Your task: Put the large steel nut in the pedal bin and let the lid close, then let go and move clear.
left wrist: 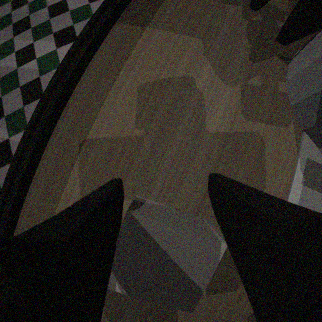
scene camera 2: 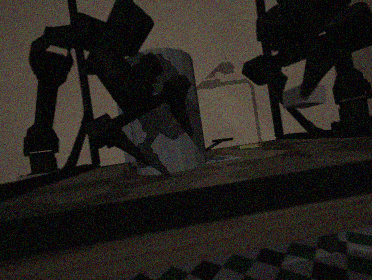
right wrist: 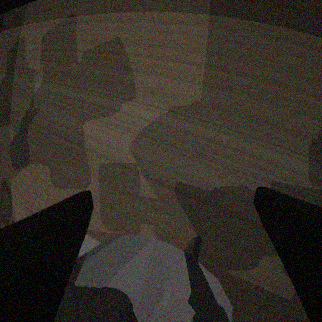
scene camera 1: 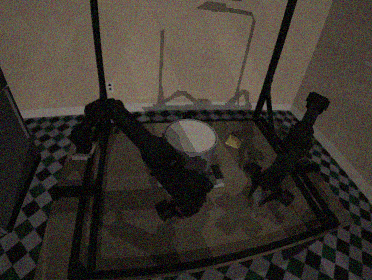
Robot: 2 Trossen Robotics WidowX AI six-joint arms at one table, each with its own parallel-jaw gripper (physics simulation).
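Places are measured from the left arm's base along level axes (x ahead, y left, z up), in millimetres.
Where they show: left gripper, fingertip midpoint: (left wrist: 165, 183) (scene camera 2: 289, 99) (scene camera 1: 253, 201); right gripper, fingertip midpoint: (left wrist: 264, 22) (scene camera 2: 171, 149) (right wrist: 174, 197); left arm's base at its link origin: (scene camera 2: 355, 119); right arm's base at its link origin: (scene camera 2: 44, 172) (scene camera 1: 84, 148).
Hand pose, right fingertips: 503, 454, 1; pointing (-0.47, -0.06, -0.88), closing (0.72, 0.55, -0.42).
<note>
Things, the pixels of their top centre, and the offset from my right fingertips, as dx, dy, dz. "spot": a spot on its surface instead.
- grey pedal bin at its top centre: (scene camera 1: 197, 133) +29, -145, +206
- large steel nut at its top centre: (left wrist: 163, 267) (scene camera 2: 301, 87) (scene camera 1: 262, 194) -222, -49, +72
- bin's grey body at a spot on its surface: (right wrist: 144, 271) spot: +16, -61, -6
- small yellow pad at its top centre: (scene camera 2: 252, 143) (scene camera 1: 234, 141) -170, -444, -37
The grey pedal bin (scene camera 1: 190, 139) (scene camera 2: 176, 150) stands mid-table with its lid down. Its thin pedal (scene camera 2: 219, 140) sticks out at the base. My left gripper (scene camera 1: 262, 197) (left wrist: 165, 183) is at the right, off to the side of the bin and above the table. It is shut on the large steel nut (left wrist: 169, 249), which fills the gap between the fingers in the left wrist view. My right gripper (scene camera 1: 179, 211) (right wrist: 174, 197) is open and empty, low in front of the bin. The bin's grey body (right wrist: 144, 271) shows at the bottom of the right wrist view.
A small yellow pad (scene camera 1: 233, 141) (scene camera 2: 250, 145) lies on the table to the right of the bin. Black frame posts (scene camera 1: 99, 55) (scene camera 1: 276, 55) rise at the table's back corners, and a black rail (scene camera 1: 212, 258) runs along the front edge. The scene is dim.
</note>
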